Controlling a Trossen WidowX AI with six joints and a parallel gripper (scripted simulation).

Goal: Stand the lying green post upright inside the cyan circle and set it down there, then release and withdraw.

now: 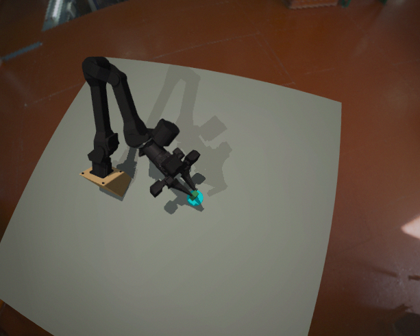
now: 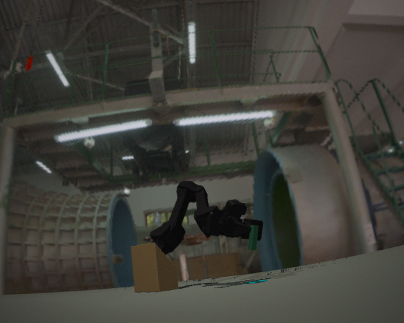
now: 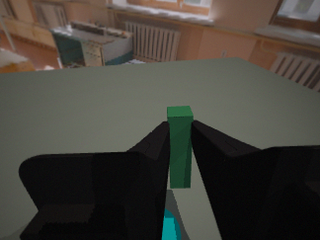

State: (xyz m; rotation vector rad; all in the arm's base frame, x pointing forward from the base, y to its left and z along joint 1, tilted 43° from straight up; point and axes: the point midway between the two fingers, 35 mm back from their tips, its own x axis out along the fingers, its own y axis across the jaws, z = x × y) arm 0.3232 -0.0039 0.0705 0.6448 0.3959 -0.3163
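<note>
The cyan circle is 20 mm behind my gripper tip, 20 mm to the left of it and 140 mm below it. The rest, counted from my gripper tip: green post: 20 mm below.
</note>
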